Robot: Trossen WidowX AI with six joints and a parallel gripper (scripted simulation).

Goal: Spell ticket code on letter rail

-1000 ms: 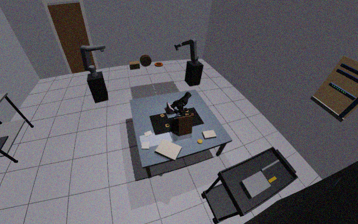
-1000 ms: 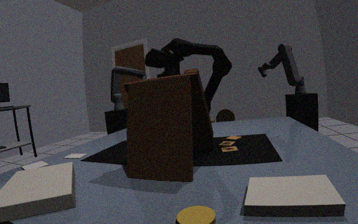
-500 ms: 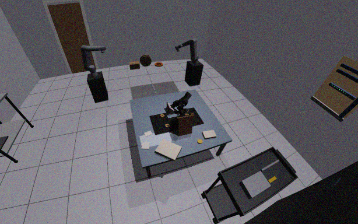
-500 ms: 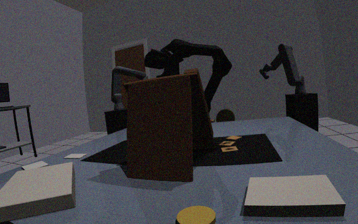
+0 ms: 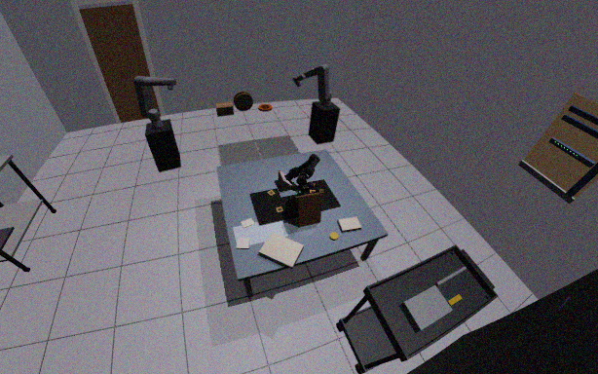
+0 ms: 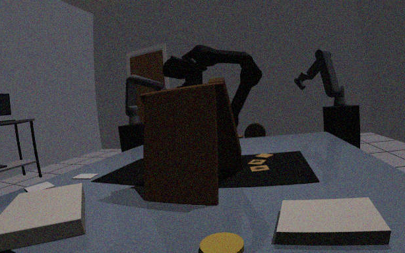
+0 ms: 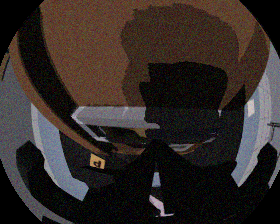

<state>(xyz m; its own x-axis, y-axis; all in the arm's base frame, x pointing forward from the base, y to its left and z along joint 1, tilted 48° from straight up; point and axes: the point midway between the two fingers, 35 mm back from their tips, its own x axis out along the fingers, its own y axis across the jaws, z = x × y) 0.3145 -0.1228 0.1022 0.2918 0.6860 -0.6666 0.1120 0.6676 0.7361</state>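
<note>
Right now my gripper tip is 1 cm short of the tan letter tile, 3 cm to the right of it and 1 cm above it. Round my gripper tip: black mat 13 cm behind, 1 cm to the right, 16 cm below; white printed slip 5 cm behind, 4 cm to the right, 9 cm below; pale block 35 cm ahead, 30 cm to the left, 15 cm below.
</note>
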